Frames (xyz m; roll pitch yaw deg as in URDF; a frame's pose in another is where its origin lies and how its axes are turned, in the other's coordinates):
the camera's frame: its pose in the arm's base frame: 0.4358 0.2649 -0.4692 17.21 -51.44 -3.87
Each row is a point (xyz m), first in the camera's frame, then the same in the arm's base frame.
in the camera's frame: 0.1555 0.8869 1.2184
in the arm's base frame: -0.5474 0.8192 0.5414
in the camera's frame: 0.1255 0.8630 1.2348
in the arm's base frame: -0.5746 0.7933 0.5233
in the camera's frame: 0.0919 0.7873 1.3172
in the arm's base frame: -0.6460 0.7012 0.5322
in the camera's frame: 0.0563 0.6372 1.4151
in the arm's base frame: -0.7180 0.5334 0.5349
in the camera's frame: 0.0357 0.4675 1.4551
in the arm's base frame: -0.7332 0.3601 0.5113
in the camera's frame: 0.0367 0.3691 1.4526
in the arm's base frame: -0.7143 0.2653 0.4925
